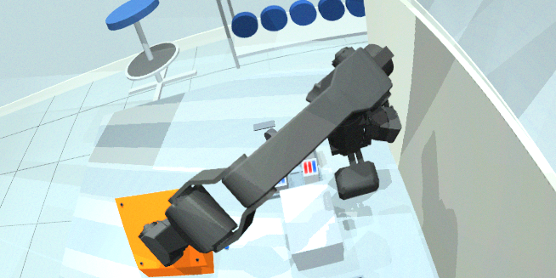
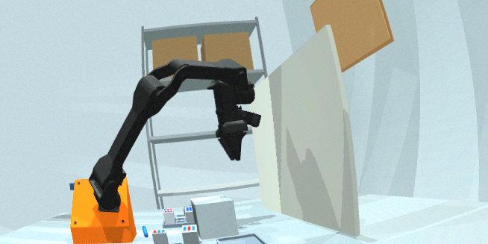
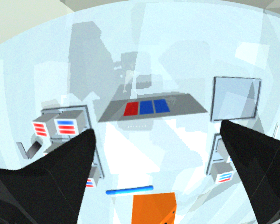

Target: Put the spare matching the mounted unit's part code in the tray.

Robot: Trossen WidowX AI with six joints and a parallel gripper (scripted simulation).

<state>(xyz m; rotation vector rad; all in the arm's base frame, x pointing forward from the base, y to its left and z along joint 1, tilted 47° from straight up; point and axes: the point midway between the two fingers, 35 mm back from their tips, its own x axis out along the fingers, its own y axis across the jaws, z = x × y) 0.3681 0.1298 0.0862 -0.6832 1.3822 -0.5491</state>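
My gripper tip is 220 mm to the right of the spare, 160 mm past it and 160 mm above it. The rest, counted from my gripper tip: beige panel (160 mm ahead, 20 mm above, 10 mm to the left); then mounted unit (150 mm below, 90 mm behind); then dark tray (200 mm to the right, 200 mm below, 40 mm behind).
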